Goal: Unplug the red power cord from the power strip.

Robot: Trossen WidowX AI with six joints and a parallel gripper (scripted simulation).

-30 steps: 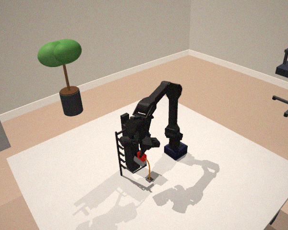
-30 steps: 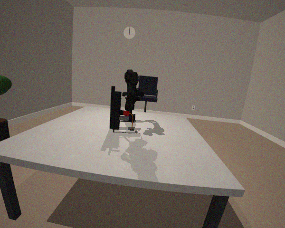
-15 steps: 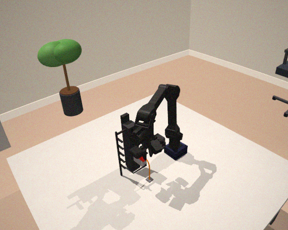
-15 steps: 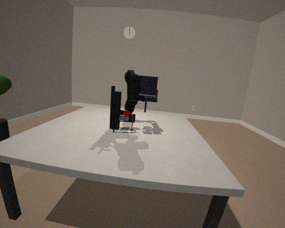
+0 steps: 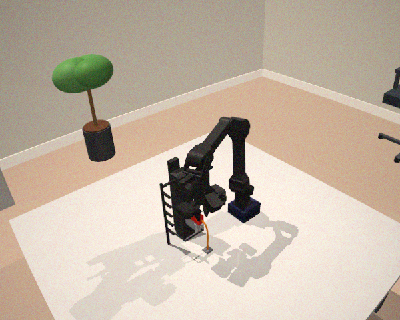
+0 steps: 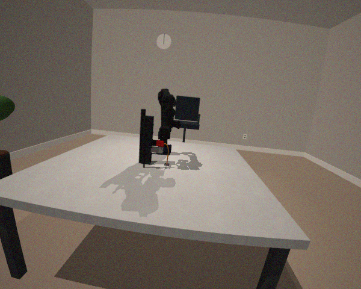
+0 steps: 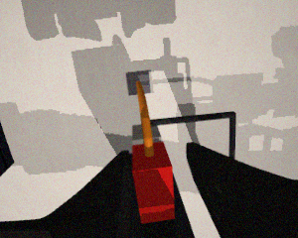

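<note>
Right now my gripper tip is 5 cm to the left of the red plug and 1 cm above it.
</note>
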